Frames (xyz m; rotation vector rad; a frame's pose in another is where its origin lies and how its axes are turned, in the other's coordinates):
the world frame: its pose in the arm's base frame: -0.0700 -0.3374 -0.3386 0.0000 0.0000 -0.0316
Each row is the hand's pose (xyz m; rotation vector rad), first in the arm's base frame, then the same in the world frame.
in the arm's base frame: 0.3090 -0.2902 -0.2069 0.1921 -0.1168 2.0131
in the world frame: 0.3773 0.0592 0.1317 0.1950 -0.1144 2.0446
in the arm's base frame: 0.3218 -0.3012 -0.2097 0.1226 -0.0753 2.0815
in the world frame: 0.3905 0.0486 0.1289 0.1245 -0.0738 2.1130
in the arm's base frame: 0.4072 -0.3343 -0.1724 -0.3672 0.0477 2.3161
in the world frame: 0.4769 0.0182 0.1662 -0.3704 0.0422 2.3473
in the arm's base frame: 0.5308 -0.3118 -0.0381 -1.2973 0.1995 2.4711
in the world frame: 0.5997 0.0446 0.3005 -1.3102 0.1803 2.4974
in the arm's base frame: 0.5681 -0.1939 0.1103 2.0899 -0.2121 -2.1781
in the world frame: 0.6332 0.1636 0.4489 2.0788 -0.1778 -2.1603
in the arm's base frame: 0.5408 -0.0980 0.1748 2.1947 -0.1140 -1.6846
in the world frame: 0.6029 0.2586 0.5134 2.1851 -0.0789 -1.6676
